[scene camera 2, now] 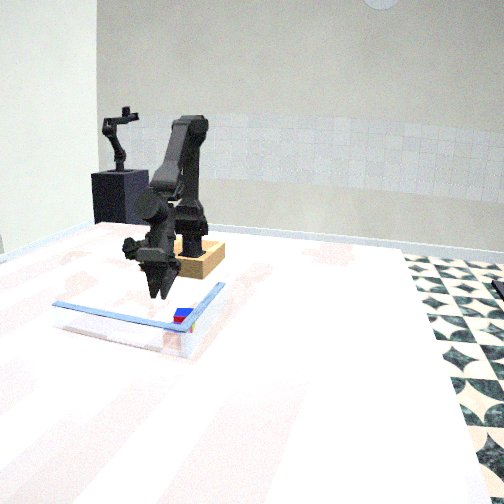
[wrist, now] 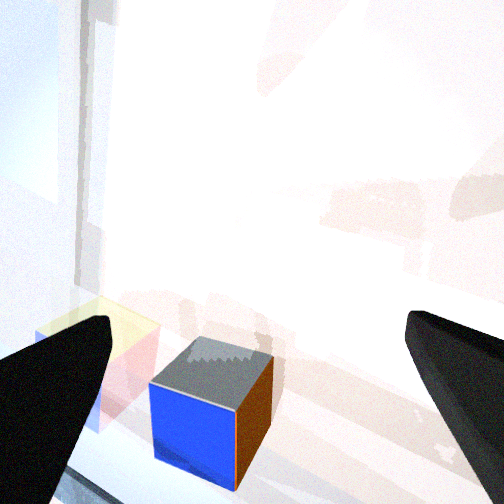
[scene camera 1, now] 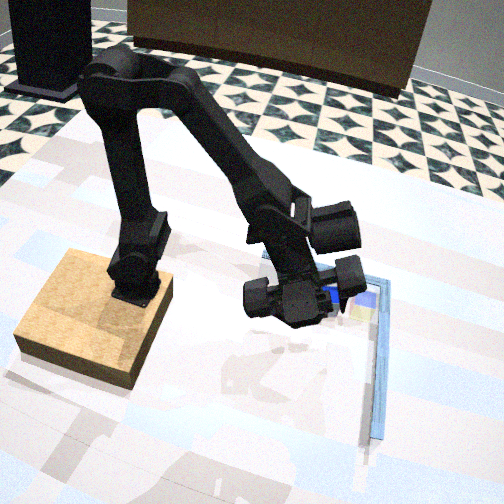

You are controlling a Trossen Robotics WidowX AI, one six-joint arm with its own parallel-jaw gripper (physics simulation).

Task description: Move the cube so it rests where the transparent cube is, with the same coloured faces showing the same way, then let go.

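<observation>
The cube (wrist: 212,411) has a grey top, a blue face and an orange face in the wrist view; it rests on the white table. It shows as a blue patch under the gripper in scene camera 1 (scene camera 1: 322,298) and as a small blue and red block in scene camera 2 (scene camera 2: 181,316). The transparent cube (wrist: 105,355), with pale yellow top and pink and blue sides, sits just left of it; it also shows in scene camera 1 (scene camera 1: 364,306). My gripper (wrist: 250,395) is open, its fingers wide on both sides of the cube, above it.
A pale blue L-shaped rail (scene camera 1: 380,365) borders the area on the right. The arm's base stands on a wooden block (scene camera 1: 92,315). A dark pedestal (scene camera 2: 120,197) with a second small arm stands at the back.
</observation>
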